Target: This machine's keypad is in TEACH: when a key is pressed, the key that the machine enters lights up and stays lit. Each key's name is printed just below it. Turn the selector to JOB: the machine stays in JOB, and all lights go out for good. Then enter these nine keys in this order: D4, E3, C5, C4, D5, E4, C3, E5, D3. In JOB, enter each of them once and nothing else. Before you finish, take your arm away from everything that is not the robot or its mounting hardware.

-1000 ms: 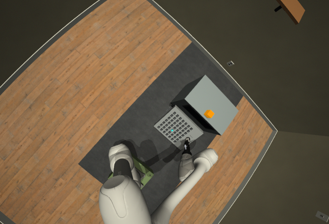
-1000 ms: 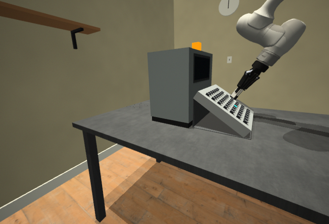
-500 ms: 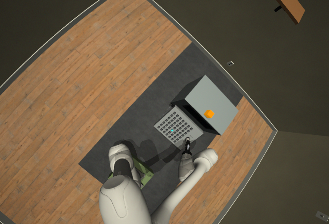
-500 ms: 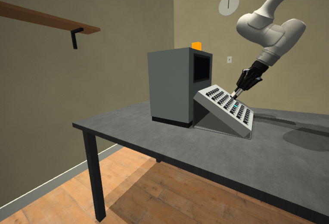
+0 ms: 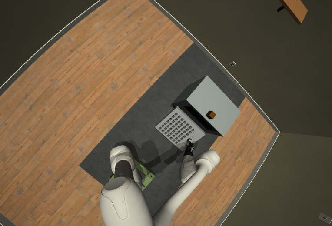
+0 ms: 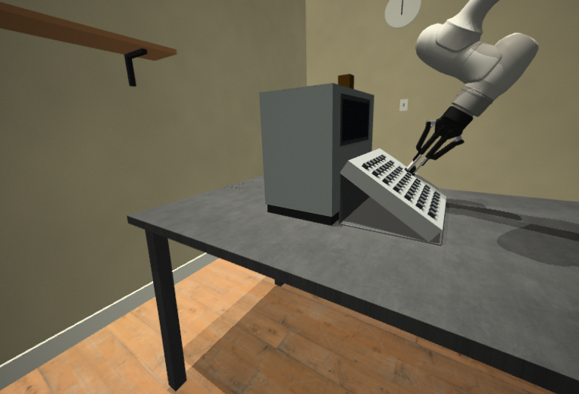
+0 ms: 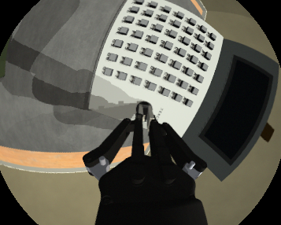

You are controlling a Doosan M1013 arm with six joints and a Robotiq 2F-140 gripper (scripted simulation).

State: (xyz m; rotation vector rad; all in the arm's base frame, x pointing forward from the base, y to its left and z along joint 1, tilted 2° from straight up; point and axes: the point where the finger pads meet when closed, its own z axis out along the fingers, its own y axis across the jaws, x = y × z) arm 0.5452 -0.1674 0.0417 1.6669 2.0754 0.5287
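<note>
My hand is 20 mm short of the black selector knob, 10 mm to the left of it and 20 mm above it. Round my hand: keypad: 40 mm ahead, 110 mm to the left, 70 mm below; then key E4: 10 mm behind, 160 mm to the left, 50 mm below.
</note>
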